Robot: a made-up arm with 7 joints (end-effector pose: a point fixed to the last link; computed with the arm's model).
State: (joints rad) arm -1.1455 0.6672 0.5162 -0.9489 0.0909 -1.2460 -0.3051
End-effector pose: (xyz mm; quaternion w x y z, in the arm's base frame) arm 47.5 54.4 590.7 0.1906 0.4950 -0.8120 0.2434
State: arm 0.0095 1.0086 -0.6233 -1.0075 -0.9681 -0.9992 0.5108
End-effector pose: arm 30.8 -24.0 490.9 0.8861 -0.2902 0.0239 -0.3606
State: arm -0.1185 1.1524 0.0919 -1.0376 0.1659 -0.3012 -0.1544
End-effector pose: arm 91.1 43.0 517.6 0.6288 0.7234 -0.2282 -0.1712
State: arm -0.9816 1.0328 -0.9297 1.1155 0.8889 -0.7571 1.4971
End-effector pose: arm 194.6 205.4 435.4 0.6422 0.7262 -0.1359 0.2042
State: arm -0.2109 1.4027 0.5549 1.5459 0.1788 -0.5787 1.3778
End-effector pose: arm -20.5 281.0 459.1 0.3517 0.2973 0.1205 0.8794
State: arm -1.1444 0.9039 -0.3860 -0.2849 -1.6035 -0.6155 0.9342
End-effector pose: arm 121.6 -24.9 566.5 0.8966 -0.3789 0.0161 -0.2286
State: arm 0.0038 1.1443 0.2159 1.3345 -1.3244 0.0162 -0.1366
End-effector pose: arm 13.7 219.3 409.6 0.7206 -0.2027 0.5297 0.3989
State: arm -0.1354 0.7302 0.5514 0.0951 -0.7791 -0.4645 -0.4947
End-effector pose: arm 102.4 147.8 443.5 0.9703 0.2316 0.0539 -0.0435
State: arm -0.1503 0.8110 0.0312 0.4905 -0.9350 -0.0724 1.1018
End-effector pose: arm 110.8 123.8 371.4 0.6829 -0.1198 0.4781 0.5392
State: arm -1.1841 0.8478 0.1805 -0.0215 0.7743 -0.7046 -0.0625
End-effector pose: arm 168.6 126.4 590.4 0.5509 0.7121 -0.3187 0.2963
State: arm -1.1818 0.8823 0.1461 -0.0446 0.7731 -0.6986 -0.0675
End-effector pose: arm 166.3 122.8 594.5 0.5306 0.7282 -0.3221 0.2906
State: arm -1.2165 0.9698 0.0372 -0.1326 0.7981 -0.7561 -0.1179
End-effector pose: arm 157.5 105.1 610.9 0.4290 0.7863 -0.3591 0.2622
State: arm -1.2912 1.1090 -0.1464 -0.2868 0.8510 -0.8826 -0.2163
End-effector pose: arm 141.5 71.5 628.5 0.2308 0.8597 -0.4056 0.2076
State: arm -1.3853 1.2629 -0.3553 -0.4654 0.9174 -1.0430 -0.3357
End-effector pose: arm 123.8 35.1 632.0 0.0095 -0.8947 0.4232 -0.1425
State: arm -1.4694 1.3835 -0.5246 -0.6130 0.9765 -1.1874 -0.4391
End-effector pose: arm 110.6 10.5 624.5 0.2037 -0.8822 0.4146 -0.0912
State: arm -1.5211 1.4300 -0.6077 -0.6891 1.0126 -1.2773 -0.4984
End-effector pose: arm 103.5 -0.4 618.6 0.3035 -0.8581 0.4080 -0.0709
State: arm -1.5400 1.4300 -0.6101 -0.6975 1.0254 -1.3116 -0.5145
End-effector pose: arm 100.6 -2.0 619.0 0.3292 -0.8499 0.4044 -0.0758
